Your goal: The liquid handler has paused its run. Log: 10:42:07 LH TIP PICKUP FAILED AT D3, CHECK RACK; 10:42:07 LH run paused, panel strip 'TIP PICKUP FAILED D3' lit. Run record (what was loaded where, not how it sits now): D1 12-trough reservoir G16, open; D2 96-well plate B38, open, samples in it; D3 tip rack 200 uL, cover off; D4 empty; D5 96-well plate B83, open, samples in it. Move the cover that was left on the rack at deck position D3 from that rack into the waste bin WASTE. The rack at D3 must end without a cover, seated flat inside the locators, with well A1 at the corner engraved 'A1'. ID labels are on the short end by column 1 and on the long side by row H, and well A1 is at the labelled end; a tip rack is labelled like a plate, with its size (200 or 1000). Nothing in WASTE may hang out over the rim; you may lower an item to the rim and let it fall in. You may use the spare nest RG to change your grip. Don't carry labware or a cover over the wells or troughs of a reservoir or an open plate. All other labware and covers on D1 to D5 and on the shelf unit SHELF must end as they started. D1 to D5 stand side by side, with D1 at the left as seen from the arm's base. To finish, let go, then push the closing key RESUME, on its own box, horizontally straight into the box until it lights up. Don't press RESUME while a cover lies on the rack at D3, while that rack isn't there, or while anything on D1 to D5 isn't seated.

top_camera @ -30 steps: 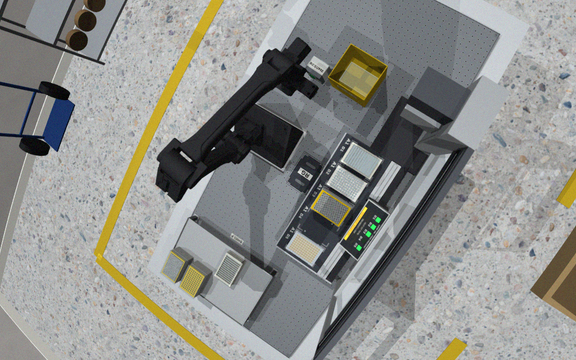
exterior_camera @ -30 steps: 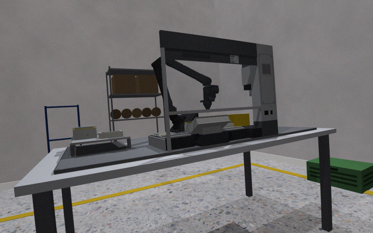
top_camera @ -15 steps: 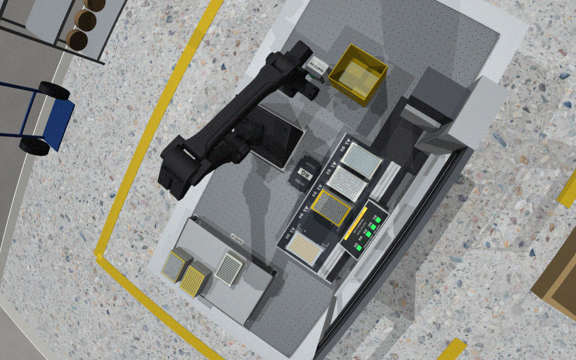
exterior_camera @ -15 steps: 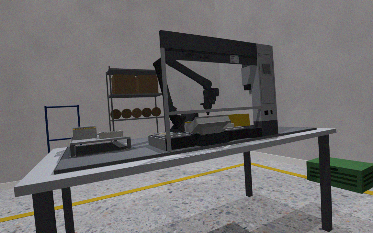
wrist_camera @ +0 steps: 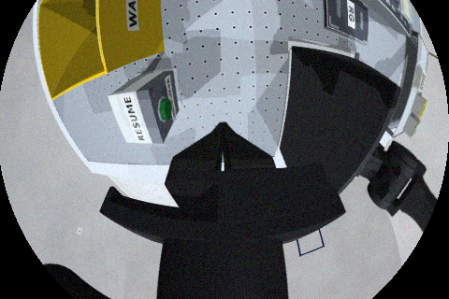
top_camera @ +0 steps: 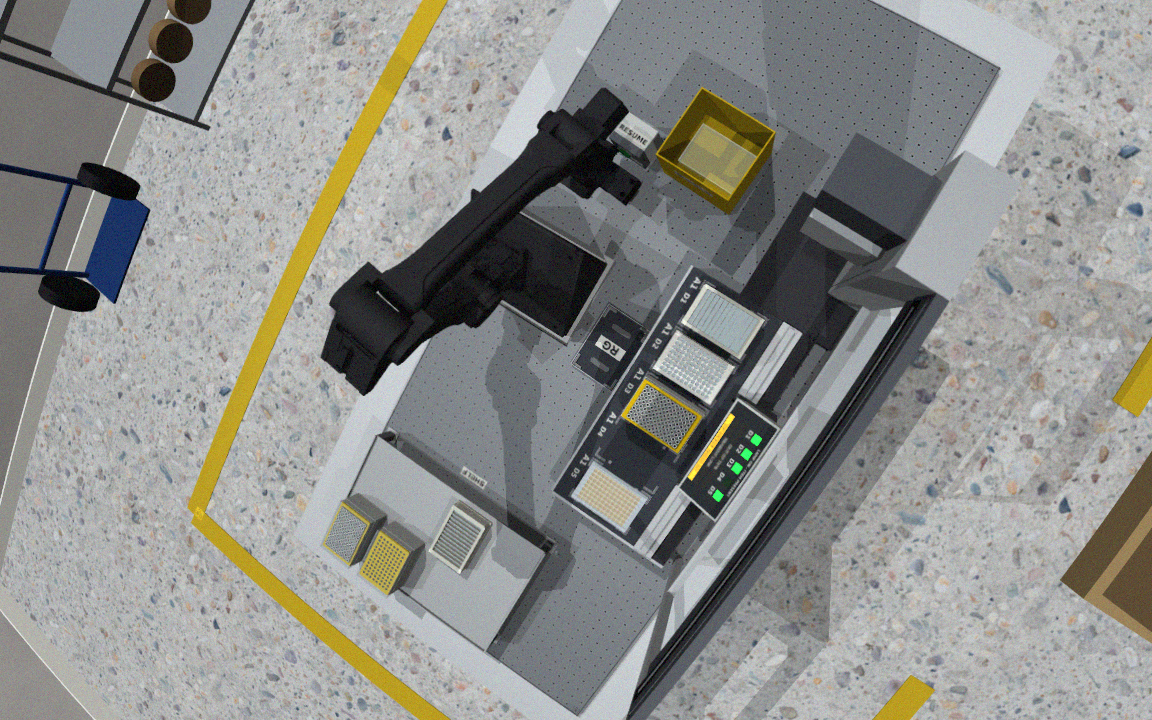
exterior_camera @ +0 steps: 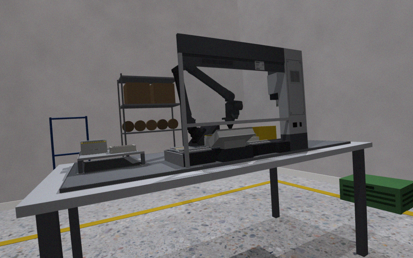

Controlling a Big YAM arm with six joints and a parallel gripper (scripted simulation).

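My hand is 90 mm to the right of the resume box, 60 mm above it and 10 mm short of it. The rest, counted from my hand: plate (320 mm ahead, 220 mm to the right, 60 mm below); then yellow waste bin (160 mm ahead, 150 mm to the left, 80 mm below); then clear cover (160 mm ahead, 150 mm to the left, 110 mm below).
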